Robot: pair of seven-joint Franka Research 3 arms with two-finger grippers.
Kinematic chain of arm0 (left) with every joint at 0, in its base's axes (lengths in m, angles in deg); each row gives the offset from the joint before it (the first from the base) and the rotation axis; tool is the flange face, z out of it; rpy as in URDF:
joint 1: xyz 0 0 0.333 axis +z
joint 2: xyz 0 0 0 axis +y
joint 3: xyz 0 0 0.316 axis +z
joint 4: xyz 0.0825 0 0 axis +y
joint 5: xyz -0.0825 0 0.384 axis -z
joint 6: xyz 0 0 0 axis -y
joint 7: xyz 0.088 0 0 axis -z
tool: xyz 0 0 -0.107 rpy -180 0 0
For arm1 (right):
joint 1: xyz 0 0 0.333 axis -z
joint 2: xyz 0 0 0 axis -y
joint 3: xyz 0 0 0.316 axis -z
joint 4: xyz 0.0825 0 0 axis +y
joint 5: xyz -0.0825 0 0.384 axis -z
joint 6: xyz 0 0 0 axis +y
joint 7: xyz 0.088 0 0 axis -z
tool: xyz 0 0 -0.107 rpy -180 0 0
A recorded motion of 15 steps. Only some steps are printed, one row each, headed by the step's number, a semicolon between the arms.
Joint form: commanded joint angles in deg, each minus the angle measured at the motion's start. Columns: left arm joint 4, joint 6, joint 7, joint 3, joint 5, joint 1, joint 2; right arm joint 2, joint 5, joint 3, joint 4, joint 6, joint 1, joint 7.
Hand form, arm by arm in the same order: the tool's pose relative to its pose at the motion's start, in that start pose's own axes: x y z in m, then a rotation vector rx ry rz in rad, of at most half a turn. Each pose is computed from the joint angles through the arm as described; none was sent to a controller.
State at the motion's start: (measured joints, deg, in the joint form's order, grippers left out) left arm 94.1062 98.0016 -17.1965 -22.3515 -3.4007 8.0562 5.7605; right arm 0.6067 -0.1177 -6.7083 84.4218 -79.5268 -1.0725 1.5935
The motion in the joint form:
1: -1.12 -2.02 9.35 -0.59 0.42 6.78 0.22; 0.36 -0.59 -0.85 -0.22 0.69 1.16 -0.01
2: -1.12 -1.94 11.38 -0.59 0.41 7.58 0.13; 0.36 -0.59 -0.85 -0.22 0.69 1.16 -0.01
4: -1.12 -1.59 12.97 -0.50 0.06 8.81 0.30; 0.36 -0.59 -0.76 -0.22 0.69 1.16 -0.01
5: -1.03 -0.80 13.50 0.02 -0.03 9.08 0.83; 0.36 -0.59 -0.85 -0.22 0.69 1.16 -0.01
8: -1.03 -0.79 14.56 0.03 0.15 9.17 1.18; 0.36 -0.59 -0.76 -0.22 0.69 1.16 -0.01
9: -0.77 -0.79 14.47 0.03 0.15 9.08 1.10; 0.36 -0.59 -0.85 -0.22 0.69 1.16 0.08
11: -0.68 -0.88 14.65 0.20 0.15 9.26 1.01; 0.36 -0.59 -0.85 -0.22 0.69 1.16 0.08
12: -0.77 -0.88 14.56 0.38 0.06 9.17 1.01; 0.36 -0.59 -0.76 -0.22 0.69 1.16 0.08
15: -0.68 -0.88 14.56 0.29 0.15 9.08 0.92; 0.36 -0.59 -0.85 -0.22 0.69 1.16 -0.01
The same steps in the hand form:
1: 0.0120 -0.0629 -0.0030 -0.0085 -0.0229 0.0533; -0.0037 0.0014 -0.0038 0.0095 -0.0022 0.0033
2: 0.0130 -0.0709 -0.0037 -0.0090 -0.0201 0.0748; -0.0037 0.0014 -0.0038 0.0095 -0.0022 0.0033
4: 0.0163 -0.0849 -0.0023 -0.0053 -0.0166 0.0803; -0.0037 0.0022 -0.0038 0.0096 -0.0022 0.0049
5: 0.0207 -0.0930 0.0028 -0.0072 -0.0137 0.0763; -0.0037 0.0014 -0.0038 0.0095 -0.0022 0.0033
8: 0.0221 -0.0940 0.0061 -0.0123 -0.0197 0.0928; -0.0037 0.0022 -0.0038 0.0096 -0.0022 0.0049
9: 0.0213 -0.0929 0.0075 -0.0115 -0.0228 0.0931; -0.0037 0.0014 -0.0038 0.0095 -0.0022 0.0049
11: 0.0210 -0.0963 0.0077 -0.0106 -0.0247 0.0902; -0.0037 0.0014 -0.0038 0.0095 -0.0022 0.0049
12: 0.0213 -0.0974 0.0070 -0.0088 -0.0231 0.0872; -0.0037 0.0022 -0.0038 0.0096 -0.0022 0.0064
15: 0.0206 -0.0953 0.0068 -0.0099 -0.0232 0.0901; -0.0037 0.0014 -0.0038 0.0095 -0.0022 0.0033

